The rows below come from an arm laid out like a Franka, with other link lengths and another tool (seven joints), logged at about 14 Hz.
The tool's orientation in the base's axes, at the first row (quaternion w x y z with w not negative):
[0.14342, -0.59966, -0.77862, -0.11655]
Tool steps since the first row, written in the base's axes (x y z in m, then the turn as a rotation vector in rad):
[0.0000, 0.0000, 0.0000, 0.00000, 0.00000, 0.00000]
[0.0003, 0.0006, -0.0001, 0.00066, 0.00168, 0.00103]
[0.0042, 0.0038, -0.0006, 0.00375, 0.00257, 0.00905]
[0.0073, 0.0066, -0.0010, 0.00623, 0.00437, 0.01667]
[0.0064, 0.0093, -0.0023, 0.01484, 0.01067, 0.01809]
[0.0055, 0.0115, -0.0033, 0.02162, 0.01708, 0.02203]
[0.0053, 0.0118, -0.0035, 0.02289, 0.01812, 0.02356]
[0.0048, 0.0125, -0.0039, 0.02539, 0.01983, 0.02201]
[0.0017, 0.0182, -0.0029, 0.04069, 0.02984, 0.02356]
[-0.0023, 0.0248, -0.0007, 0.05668, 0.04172, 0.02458]
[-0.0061, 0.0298, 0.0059, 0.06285, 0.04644, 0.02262]
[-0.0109, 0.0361, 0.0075, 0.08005, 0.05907, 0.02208]
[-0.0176, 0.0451, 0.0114, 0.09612, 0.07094, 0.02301]
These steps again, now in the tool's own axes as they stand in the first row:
[0.0000, 0.0000, 0.0000, 0.00000, 0.00000, 0.00000]
[0.0004, 0.0004, 0.0003, 0.00173, 0.00107, -0.00042]
[0.0022, 0.0050, 0.0016, 0.00470, 0.00436, -0.00784]
[0.0038, 0.0087, 0.0027, 0.00849, 0.00729, -0.01451]
[0.0060, 0.0085, 0.0049, 0.01262, 0.01723, -0.01432]
[0.0078, 0.0082, 0.0067, 0.01820, 0.02545, -0.01629]
[0.0081, 0.0081, 0.0070, 0.01938, 0.02696, -0.01746]
[0.0087, 0.0078, 0.0077, 0.01976, 0.02980, -0.01562]
[0.0149, 0.0062, 0.0090, 0.02567, 0.04715, -0.01480]
[0.0226, 0.0041, 0.0096, 0.03291, 0.06564, -0.01289]
[0.0304, 0.0017, 0.0055, 0.03496, 0.07279, -0.00991]
[0.0378, -0.0013, 0.0067, 0.04202, 0.09262, -0.00638]
[0.0490, -0.0055, 0.0068, 0.04919, 0.11118, -0.00439]

